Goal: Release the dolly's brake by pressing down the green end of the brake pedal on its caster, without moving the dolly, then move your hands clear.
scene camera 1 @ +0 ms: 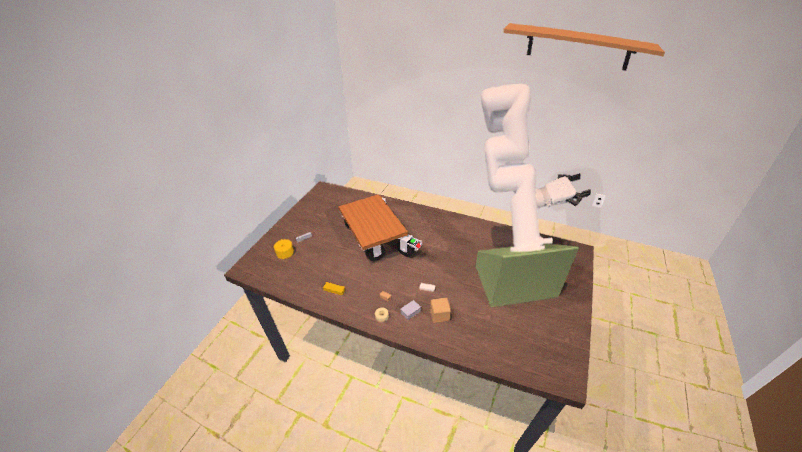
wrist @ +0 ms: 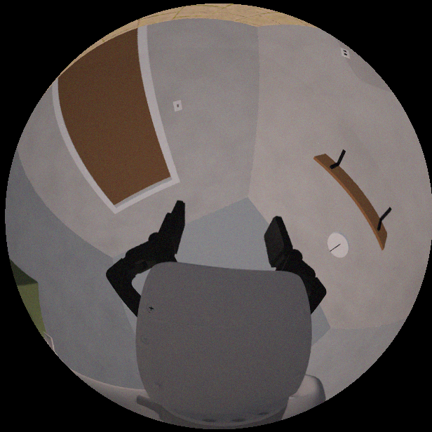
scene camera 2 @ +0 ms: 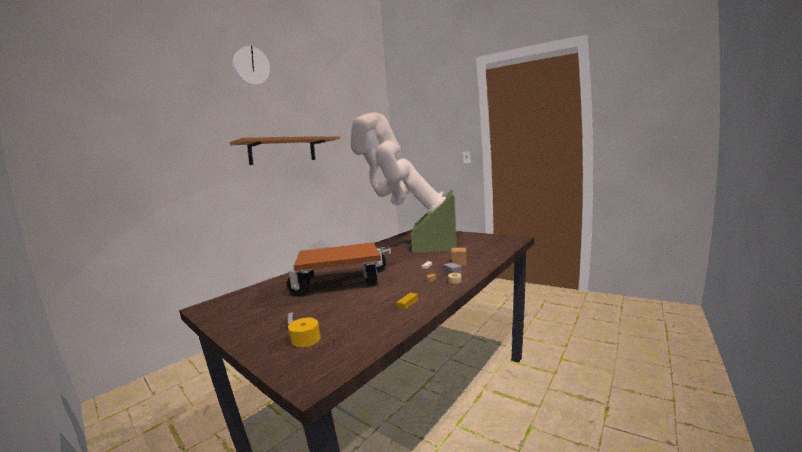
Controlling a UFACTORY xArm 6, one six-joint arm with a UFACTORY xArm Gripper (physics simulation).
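Note:
The dolly (scene camera 1: 373, 220) (scene camera 2: 336, 255) stands on its casters on the table, with an orange-brown wooden deck. The brake pedal at the caster on the deck's corner nearest the robot has a green end (scene camera 1: 413, 240) (scene camera 2: 382, 248) and a red end (scene camera 1: 418, 245). The pedal's exact tilt is too small to tell. My gripper (scene camera 1: 584, 185) (wrist: 228, 219) is open and empty, raised in the air on the far side of the arm, well away from the dolly and pedal. The dolly does not show in the wrist view.
The arm stands on a green wedge mount (scene camera 1: 525, 275) (scene camera 2: 435, 235) on the table (scene camera 1: 494, 348) (scene camera 2: 359, 331). A yellow cylinder (scene camera 1: 283, 249) (scene camera 2: 304, 332), a yellow block (scene camera 1: 334, 288), an orange cube (scene camera 1: 440, 309) and several smaller pieces lie there. A wall shelf (scene camera 1: 584, 39) (wrist: 355, 195) hangs behind.

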